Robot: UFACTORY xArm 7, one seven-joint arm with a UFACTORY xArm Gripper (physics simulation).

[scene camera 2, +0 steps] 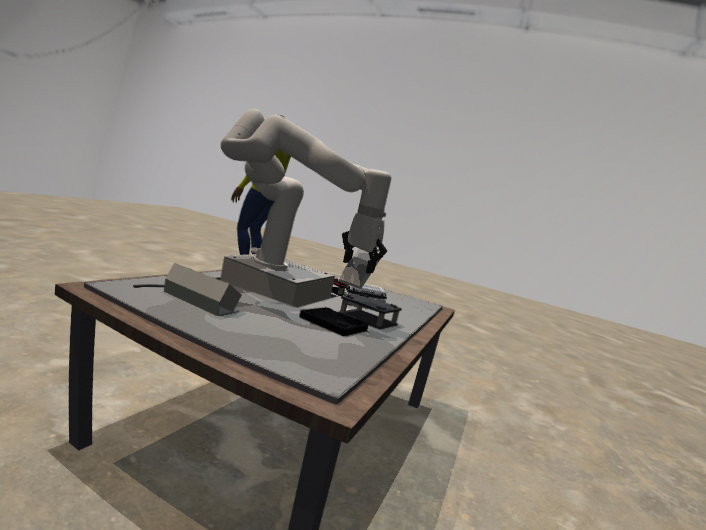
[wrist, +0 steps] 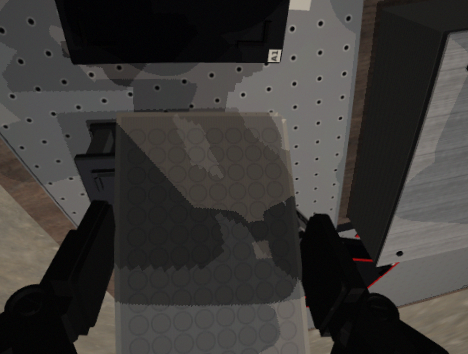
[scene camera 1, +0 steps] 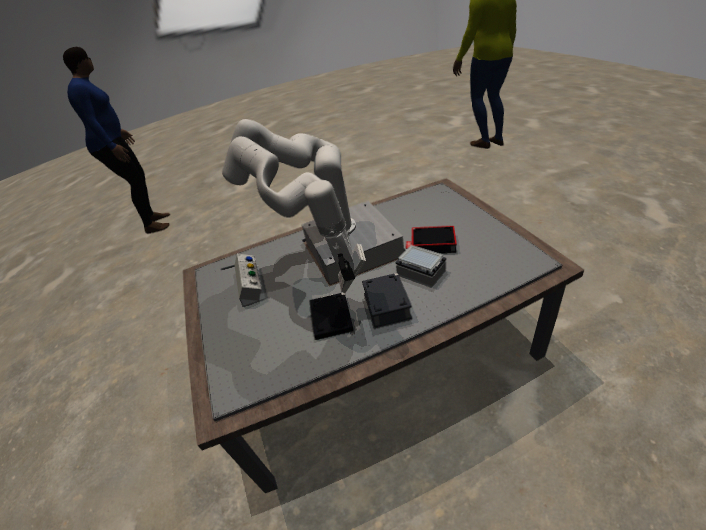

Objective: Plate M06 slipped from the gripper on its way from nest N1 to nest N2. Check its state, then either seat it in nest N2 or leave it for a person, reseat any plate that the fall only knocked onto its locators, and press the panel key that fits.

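Places are measured from the arm's base along level axes (x right, y ahead, z up), in millimetres.
Pixels of known places: gripper, fingertip midpoint: (scene camera 2: 358, 267) (wrist: 212, 231) (scene camera 1: 348, 268); arm's base, link origin: (scene camera 2: 270, 263).
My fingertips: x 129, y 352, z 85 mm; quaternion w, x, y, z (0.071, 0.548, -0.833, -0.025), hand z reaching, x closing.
Ahead of a thing's pixels: the offset from my fingertips to its top centre. "spot": to the spot under its first point.
My gripper (scene camera 1: 346, 274) (scene camera 2: 359, 265) (wrist: 212, 231) is shut on a clear well plate (scene camera 1: 361, 252) (scene camera 2: 354, 277) (wrist: 205, 230), one finger at each long side. The held plate is steeply tilted in scene camera 2, above the table by the raised dark stand (scene camera 1: 386, 294) (scene camera 2: 373, 302) (wrist: 92, 175). No plate label is readable. Another light plate (scene camera 1: 422, 259) (scene camera 2: 367, 291) lies on a grey nest {spot: dz -119, dx -235, dy +29 mm} (scene camera 1: 420, 272); its seating is too small to tell. Which nests are N1 and N2 cannot be read. The key panel {dz -83, dx +270, dy -353 mm} (scene camera 1: 248, 280) (scene camera 2: 199, 292) has blue, yellow, green and pale keys.
A flat black tray {dz -139, dx +86, dy -14 mm} (scene camera 1: 331, 315) (scene camera 2: 333, 321) (wrist: 175, 32), marked A1 in the wrist view, lies beside the stand. A red-rimmed black tray {dz -121, dx -407, dy -124 mm} (scene camera 1: 433, 235) is behind the light plate. The arm's metal base box (scene camera 1: 379, 251) (scene camera 2: 273, 280) (wrist: 430, 150) is close by. Two people stand off the table.
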